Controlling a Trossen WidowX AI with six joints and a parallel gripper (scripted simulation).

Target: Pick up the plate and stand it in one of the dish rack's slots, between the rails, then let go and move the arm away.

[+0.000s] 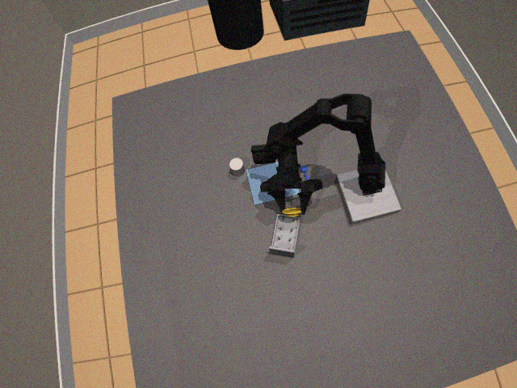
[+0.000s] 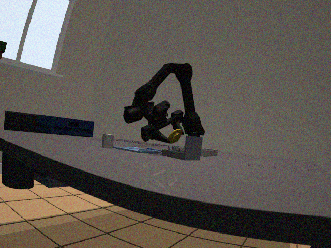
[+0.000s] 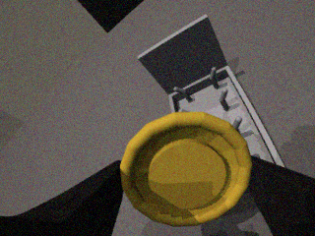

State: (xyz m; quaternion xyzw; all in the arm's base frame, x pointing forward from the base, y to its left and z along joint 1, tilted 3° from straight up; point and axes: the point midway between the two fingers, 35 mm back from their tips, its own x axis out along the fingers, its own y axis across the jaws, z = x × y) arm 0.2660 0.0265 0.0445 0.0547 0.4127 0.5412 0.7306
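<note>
Right now the grey dish rack is 4 cm to the left of my gripper tip, 4 cm below it and 3 cm ahead of it. Also, from my gripper tip: yellow plate: 1 cm to the right; blue spoon: 14 cm to the right, 8 cm behind, 6 cm below; light blue mat: 15 cm to the right, 6 cm below, 4 cm ahead.
</note>
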